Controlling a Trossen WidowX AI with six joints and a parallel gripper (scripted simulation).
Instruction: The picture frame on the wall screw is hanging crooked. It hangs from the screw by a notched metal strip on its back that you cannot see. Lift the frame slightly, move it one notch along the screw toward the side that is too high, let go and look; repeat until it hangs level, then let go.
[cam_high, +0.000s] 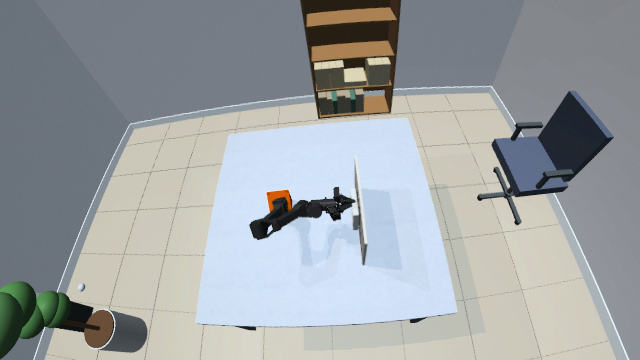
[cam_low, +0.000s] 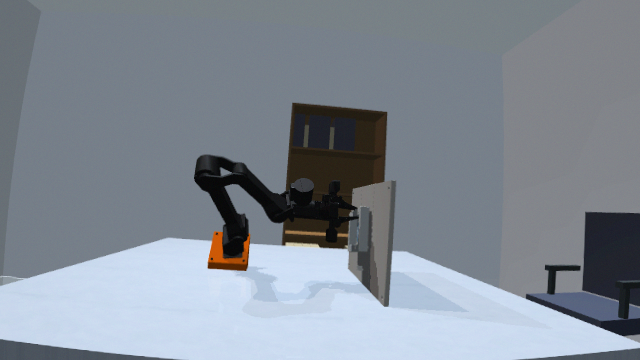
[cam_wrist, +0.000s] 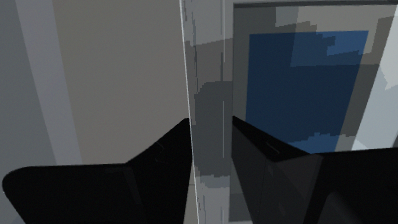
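Now: the picture frame 1 cm to the right of my gripper tip and 5 cm below it. Also, from my gripper tip: wall panel: 1 cm ahead, 2 cm to the right, 6 cm below.
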